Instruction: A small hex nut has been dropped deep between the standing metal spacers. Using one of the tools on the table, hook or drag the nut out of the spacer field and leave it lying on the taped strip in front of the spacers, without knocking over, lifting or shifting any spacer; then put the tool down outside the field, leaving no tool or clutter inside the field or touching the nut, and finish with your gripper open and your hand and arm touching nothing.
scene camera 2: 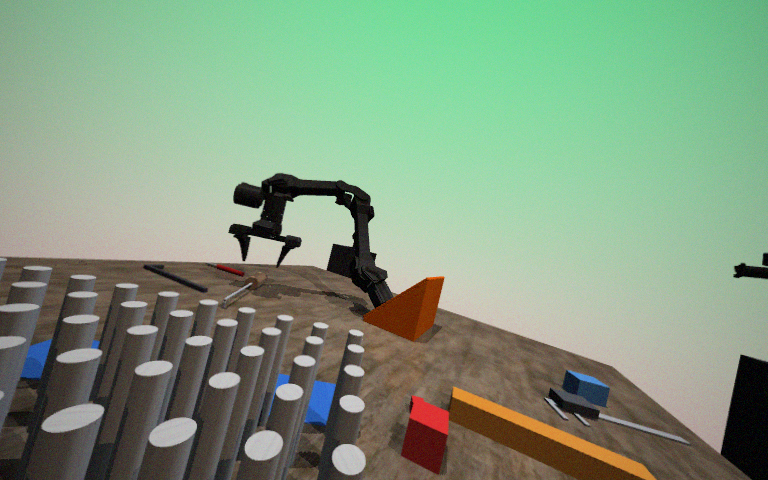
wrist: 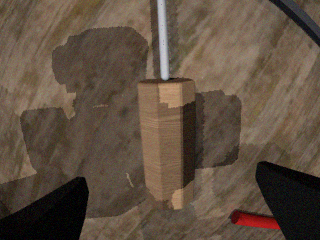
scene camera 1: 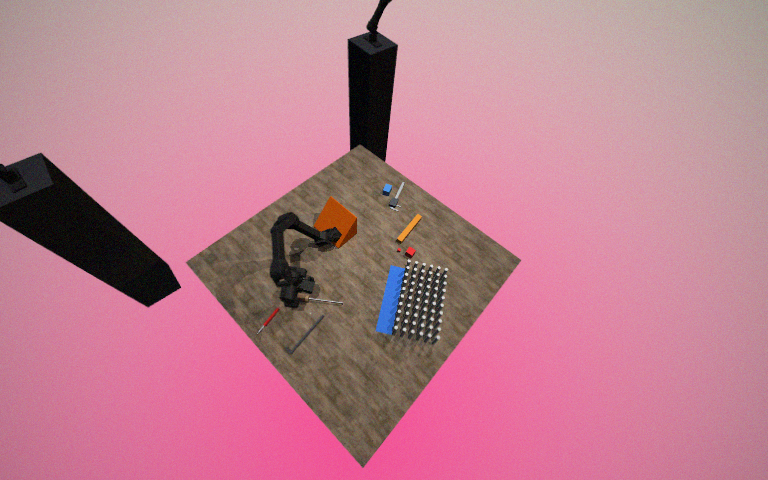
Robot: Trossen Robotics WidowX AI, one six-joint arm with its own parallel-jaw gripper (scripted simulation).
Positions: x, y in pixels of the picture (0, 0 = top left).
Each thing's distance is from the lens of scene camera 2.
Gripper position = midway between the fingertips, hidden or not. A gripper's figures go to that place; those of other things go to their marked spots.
my gripper (scene camera 2: 260, 264): 0.82 m
blue cube (scene camera 2: 595, 392): 0.73 m
